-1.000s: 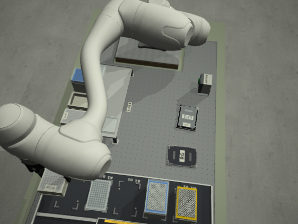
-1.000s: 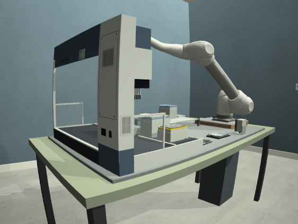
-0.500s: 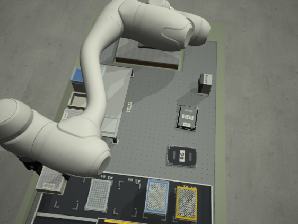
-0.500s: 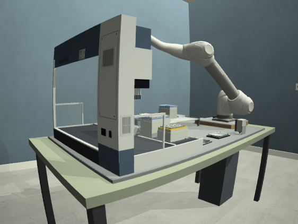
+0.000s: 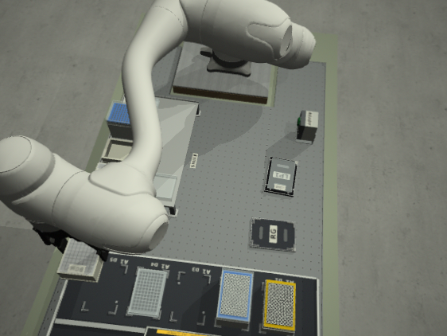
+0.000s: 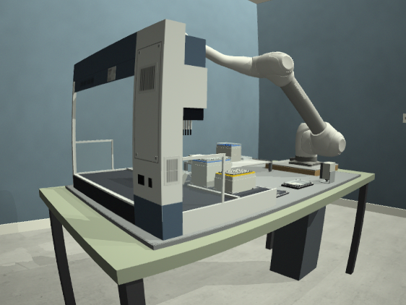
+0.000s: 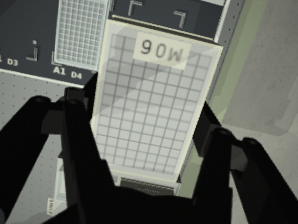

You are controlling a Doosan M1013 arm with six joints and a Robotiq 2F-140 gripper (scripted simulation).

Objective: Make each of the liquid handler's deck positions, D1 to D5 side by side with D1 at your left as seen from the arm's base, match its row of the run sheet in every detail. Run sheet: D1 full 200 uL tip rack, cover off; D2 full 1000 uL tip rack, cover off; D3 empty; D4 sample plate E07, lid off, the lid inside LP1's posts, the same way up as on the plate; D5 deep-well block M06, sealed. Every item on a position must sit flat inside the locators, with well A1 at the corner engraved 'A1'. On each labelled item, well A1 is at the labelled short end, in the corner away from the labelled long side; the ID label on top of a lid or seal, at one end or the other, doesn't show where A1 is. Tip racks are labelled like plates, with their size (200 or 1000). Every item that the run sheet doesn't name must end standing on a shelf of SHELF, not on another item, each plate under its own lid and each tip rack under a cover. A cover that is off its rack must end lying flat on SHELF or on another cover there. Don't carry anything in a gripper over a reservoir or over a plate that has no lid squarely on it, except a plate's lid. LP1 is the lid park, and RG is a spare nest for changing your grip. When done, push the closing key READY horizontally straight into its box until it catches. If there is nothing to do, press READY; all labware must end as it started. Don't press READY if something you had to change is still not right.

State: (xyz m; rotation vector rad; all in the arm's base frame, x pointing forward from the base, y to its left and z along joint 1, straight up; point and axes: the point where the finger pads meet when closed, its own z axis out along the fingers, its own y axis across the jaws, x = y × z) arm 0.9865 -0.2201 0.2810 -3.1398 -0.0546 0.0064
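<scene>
My hand is 25 cm above the clear sample plate, 12 cm to the right of it and 1 cm short of it. Also, from my hand: blue-rimmed tip rack (37 cm to the left, 19 cm below); then beige trough (43 cm behind, 24 cm below, 7 cm to the right); then deep-well block M06 (1 cm below).
</scene>
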